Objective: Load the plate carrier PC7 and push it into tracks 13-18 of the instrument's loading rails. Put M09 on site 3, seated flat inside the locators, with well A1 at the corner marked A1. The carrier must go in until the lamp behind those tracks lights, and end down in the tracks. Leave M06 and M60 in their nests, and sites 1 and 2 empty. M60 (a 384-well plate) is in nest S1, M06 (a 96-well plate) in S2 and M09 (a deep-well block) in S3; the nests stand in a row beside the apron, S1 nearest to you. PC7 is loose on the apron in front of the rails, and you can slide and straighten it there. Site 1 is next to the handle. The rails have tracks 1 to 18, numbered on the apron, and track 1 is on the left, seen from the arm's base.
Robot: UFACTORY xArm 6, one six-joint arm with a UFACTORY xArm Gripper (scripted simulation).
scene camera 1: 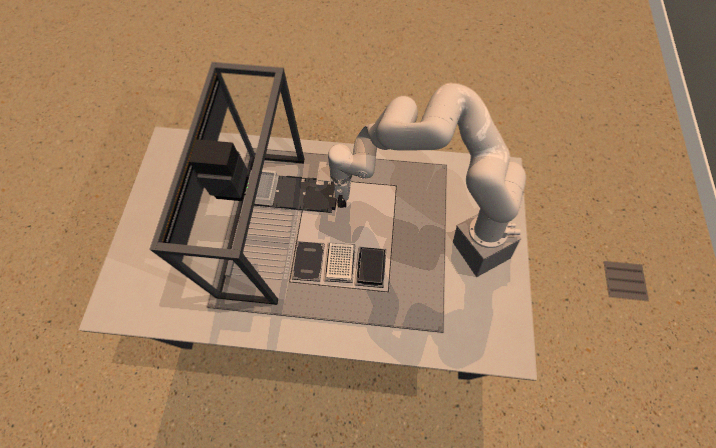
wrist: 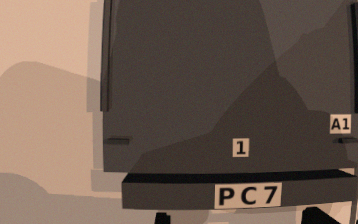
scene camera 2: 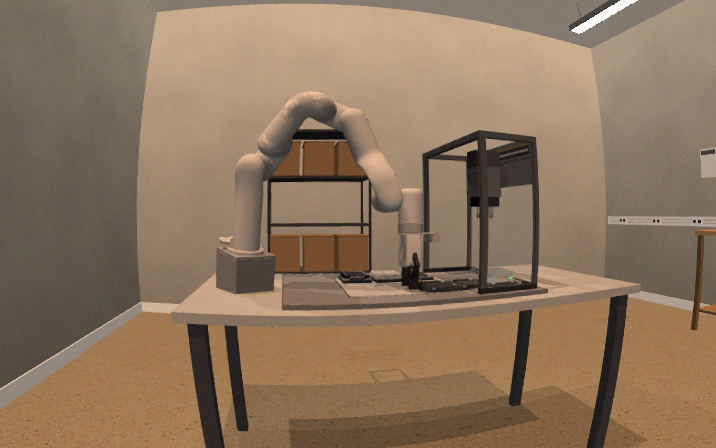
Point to a carrier PC7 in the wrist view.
202,111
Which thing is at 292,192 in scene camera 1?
A carrier PC7.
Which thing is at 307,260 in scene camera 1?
A nest S3.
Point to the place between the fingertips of my gripper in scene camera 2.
At 409,287
